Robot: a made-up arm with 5 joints. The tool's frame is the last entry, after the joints. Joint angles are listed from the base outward.
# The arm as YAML. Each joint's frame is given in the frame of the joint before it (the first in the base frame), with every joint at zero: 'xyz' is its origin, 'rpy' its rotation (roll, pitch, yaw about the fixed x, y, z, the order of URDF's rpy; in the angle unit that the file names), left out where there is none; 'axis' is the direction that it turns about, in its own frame. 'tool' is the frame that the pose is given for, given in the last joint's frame.
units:
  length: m
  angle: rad
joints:
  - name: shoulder
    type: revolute
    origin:
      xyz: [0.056, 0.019, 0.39]
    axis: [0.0, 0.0, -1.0]
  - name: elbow
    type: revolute
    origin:
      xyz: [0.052, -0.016, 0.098]
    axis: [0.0, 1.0, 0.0]
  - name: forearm
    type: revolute
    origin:
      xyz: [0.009, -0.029, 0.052]
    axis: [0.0, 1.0, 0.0]
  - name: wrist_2
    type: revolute
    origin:
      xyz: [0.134, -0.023, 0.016]
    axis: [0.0, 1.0, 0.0]
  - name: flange
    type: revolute
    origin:
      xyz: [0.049, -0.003, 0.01]
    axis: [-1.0, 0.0, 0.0]
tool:
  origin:
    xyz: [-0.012, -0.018, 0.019]
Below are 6 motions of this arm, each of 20 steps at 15 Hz.
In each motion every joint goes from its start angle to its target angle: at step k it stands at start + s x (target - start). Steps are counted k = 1, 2, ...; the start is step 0. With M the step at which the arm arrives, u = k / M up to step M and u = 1 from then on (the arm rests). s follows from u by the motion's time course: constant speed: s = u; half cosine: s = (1 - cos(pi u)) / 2; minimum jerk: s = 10 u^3 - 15 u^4 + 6 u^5.
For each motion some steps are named. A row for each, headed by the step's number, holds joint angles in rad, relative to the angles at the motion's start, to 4 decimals.
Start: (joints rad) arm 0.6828 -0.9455 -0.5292 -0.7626 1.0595
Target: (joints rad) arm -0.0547 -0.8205 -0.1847 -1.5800 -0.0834
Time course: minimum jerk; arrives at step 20
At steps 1, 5, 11, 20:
1: -0.0009 0.0001 0.0004 -0.0009 -0.0013
5: -0.0763 0.0129 0.0357 -0.0846 -0.1183
11: -0.4374 0.0741 0.2043 -0.4848 -0.6779
20: -0.7375 0.1250 0.3445 -0.8174 -1.1429

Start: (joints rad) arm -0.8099 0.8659 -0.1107 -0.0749 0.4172
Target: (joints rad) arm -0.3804 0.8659 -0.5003 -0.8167 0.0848
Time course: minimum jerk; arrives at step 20
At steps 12, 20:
12: 0.2932 0.0000 -0.2659 -0.5063 -0.2269
20: 0.4295 0.0000 -0.3896 -0.7418 -0.3324

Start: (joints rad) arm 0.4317 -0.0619 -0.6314 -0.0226 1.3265
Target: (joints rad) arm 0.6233 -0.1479 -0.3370 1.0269 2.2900
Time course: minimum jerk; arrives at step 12
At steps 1, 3, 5, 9, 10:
1: 0.0010 -0.0004 0.0015 0.0053 0.0049
3: 0.0198 -0.0089 0.0305 0.1086 0.0997
5: 0.0664 -0.0298 0.1020 0.3638 0.3340
9: 0.1718 -0.0771 0.2639 0.9409 0.8638
10: 0.1848 -0.0829 0.2840 1.0122 0.9293

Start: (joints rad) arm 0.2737 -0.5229 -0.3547 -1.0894 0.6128
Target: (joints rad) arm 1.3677 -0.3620 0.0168 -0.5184 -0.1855
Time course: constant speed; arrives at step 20
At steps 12, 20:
12: 0.6564 0.0965 0.2229 0.3426 -0.4790
20: 1.0940 0.1609 0.3715 0.5710 -0.7983

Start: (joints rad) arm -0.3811 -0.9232 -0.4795 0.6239 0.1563
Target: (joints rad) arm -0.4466 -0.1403 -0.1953 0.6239 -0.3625
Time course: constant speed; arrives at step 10
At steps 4, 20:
4: -0.0262 0.3132 0.1137 0.0000 -0.2075
20: -0.0655 0.7829 0.2842 0.0000 -0.5188

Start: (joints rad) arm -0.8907 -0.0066 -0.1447 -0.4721 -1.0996
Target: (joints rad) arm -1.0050 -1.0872 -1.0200 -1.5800 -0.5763
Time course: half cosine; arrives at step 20
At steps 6, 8, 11, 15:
6: -0.0236 -0.2227 -0.1804 -0.2283 0.1079
8: -0.0395 -0.3733 -0.3024 -0.3828 0.1808
11: -0.0661 -0.6248 -0.5061 -0.6406 0.3026
15: -0.0976 -0.9223 -0.7471 -0.9457 0.4467

